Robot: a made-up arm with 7 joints. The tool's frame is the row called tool. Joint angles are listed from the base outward.
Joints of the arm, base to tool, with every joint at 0 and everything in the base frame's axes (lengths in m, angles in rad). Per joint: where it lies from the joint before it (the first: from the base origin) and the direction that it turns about. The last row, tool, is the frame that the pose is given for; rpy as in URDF.
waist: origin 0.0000 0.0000 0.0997 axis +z
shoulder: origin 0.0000 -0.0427 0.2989 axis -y
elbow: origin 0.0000 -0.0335 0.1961 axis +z
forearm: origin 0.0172 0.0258 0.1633 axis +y
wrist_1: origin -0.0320 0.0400 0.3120 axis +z
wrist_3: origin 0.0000 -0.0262 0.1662 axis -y
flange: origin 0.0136 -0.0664 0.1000 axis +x
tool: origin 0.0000 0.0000 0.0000 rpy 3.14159 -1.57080 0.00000
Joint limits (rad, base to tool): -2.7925..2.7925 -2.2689..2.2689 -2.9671..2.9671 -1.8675..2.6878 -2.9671..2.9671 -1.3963..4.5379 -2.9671..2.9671
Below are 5 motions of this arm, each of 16 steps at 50 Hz.
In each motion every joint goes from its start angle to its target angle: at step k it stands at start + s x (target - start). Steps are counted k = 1, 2, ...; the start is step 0. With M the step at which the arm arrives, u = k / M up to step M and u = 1 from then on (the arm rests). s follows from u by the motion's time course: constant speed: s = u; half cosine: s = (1 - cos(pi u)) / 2; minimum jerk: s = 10 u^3 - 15 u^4 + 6 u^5.
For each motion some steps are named. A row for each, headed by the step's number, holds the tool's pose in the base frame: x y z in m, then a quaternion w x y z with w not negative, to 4 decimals.
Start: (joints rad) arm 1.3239 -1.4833 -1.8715 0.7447 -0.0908 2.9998 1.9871
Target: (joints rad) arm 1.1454 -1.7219 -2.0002 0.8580 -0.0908 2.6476 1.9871
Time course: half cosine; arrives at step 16
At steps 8, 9, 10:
8: 0.5016 0.5584 0.4821 0.4552 -0.5624 -0.5617 -0.4012
9: 0.5134 0.5518 0.4693 0.4365 -0.5780 -0.5504 -0.4153
10: 0.5247 0.5450 0.4570 0.4181 -0.5921 -0.5393 -0.4286

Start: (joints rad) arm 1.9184 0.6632 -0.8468 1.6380 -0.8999 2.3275 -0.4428
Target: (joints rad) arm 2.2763 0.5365 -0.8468 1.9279 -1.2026 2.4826 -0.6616
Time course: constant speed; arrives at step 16
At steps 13, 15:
13: 0.2150 0.3007 0.9153 0.2173 0.1360 -0.4116 -0.8745
15: 0.1875 0.3219 0.8997 0.2289 0.1724 -0.4252 -0.8585

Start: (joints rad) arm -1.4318 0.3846 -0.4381 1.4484 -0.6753 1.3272 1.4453
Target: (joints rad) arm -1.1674 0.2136 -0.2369 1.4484 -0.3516 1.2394 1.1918
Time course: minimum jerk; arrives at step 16
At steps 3, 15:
3: -0.2038 -0.2697 1.1195 0.3876 0.0431 -0.6159 0.6846
15: -0.0268 -0.4177 1.0639 0.2116 0.2471 -0.6577 0.6794

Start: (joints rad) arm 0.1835 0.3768 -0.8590 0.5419 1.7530 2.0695 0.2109
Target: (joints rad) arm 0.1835 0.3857 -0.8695 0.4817 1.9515 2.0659 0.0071
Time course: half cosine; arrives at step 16
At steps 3, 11, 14, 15, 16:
3: -0.0169 -0.3251 1.1215 0.5526 0.3080 0.2801 -0.7221
11: -0.0210 -0.3121 1.1305 0.5561 0.2995 0.2878 -0.7198
14: -0.0223 -0.3083 1.1330 0.5573 0.2967 0.2894 -0.7195
15: -0.0225 -0.3077 1.1334 0.5574 0.2962 0.2896 -0.7195
16: -0.0226 -0.3075 1.1335 0.5575 0.2961 0.2897 -0.7195

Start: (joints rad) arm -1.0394 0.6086 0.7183 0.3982 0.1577 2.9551 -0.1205
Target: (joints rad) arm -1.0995 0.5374 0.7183 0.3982 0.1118 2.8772 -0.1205
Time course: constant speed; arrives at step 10
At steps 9, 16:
9: -0.1575 0.2482 1.0832 0.0716 -0.5791 0.1990 0.7873
16: -0.1547 0.2454 1.0855 0.0782 -0.5741 0.1999 0.7902

